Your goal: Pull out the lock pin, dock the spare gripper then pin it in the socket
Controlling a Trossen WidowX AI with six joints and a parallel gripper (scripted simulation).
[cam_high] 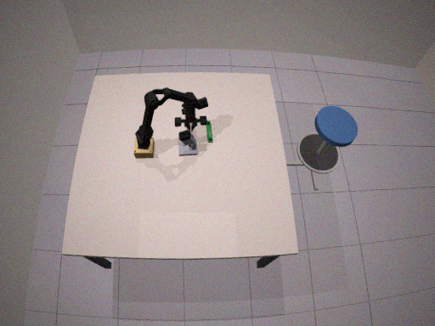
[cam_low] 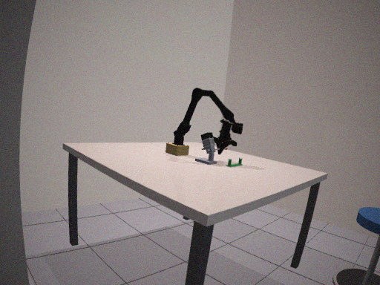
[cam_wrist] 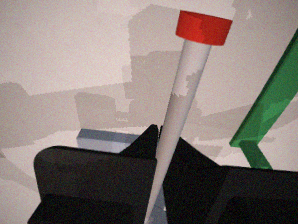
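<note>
Right now the socket is 9 cm to the right of my gripper tip. Round my gripper tip: green cradle: 11 cm ahead, 4 cm to the left, 3 cm below; spare gripper: 10 cm to the right, 7 cm above.
</note>
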